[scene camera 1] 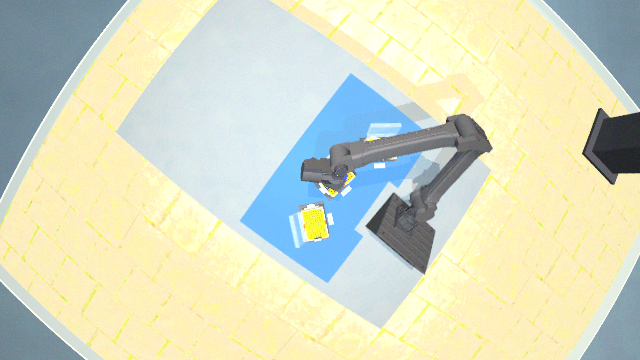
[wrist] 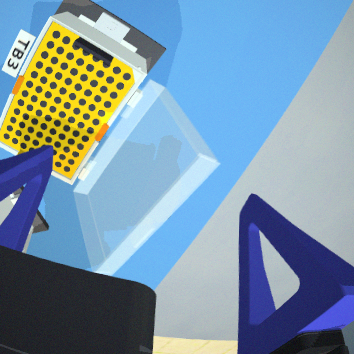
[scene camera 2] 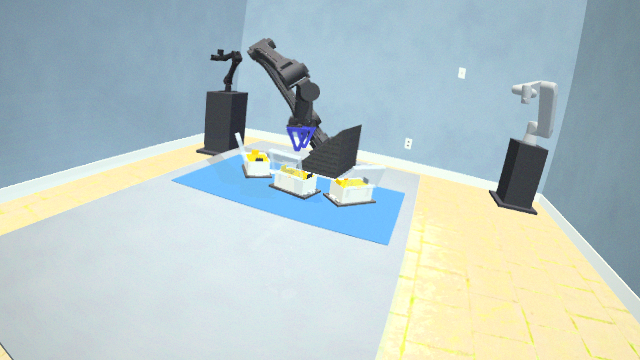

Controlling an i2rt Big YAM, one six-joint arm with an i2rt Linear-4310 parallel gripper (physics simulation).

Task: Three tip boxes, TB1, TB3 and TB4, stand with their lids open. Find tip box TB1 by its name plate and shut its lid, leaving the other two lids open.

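Places are measured from the arm's base along level axes (x ahead, y left, z up), in metres.
Where they show: gripper, fingertip midpoint: (wrist: 150, 180) (scene camera 2: 300, 149); arm's base, origin of the base link: (scene camera 1: 402, 222) (scene camera 2: 323, 147).
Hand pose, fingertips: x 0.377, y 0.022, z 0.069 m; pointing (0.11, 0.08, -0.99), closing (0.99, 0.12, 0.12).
Each offset is from my fingertips to the top centre of the thing. "spot": to the spot under its first point. Level surfaces: height alone.
TB3 @[dx -0.063, dy -0.027, dz -0.088 m] (scene camera 1: 330, 191) (scene camera 2: 295, 185) (wrist: 70, 95) is the middle box, its name plate legible in the wrist view; its clear lid @[spot: dx +0.013, dy -0.028, dz -0.058 m] (wrist: 150, 165) stands open. TB1 @[dx -0.159, dy -0.218, dz -0.096 m] (scene camera 1: 372, 140) (scene camera 2: 257, 168) (wrist: 41, 220) is at the left of the row in scene camera 2, lid @[dx -0.113, dy -0.282, dz -0.009 m] (scene camera 1: 384, 130) (scene camera 2: 240, 145) open, largely hidden by the arm in scene camera 1 and by a finger in the wrist view. TB4 (scene camera 1: 315, 223) (scene camera 2: 351, 193) is at the other end, lid @[spot: dx -0.039, dy +0.220, dz -0.067 m] (scene camera 1: 297, 230) open. My gripper (scene camera 2: 301, 147) (wrist: 150, 180) is open and empty, above the boxes near TB3's open lid.
The boxes stand on a blue mat @[dz -0.162 m] (scene camera 1: 280, 205) (scene camera 2: 370, 225) on a grey table top @[dz -0.165 m] (scene camera 1: 200, 100). The arm's dark wedge base (scene camera 1: 405, 240) (scene camera 2: 337, 155) stands behind the row in scene camera 2. Black pedestals (scene camera 2: 225, 120) (scene camera 2: 520, 172) with other arms stand near the walls.
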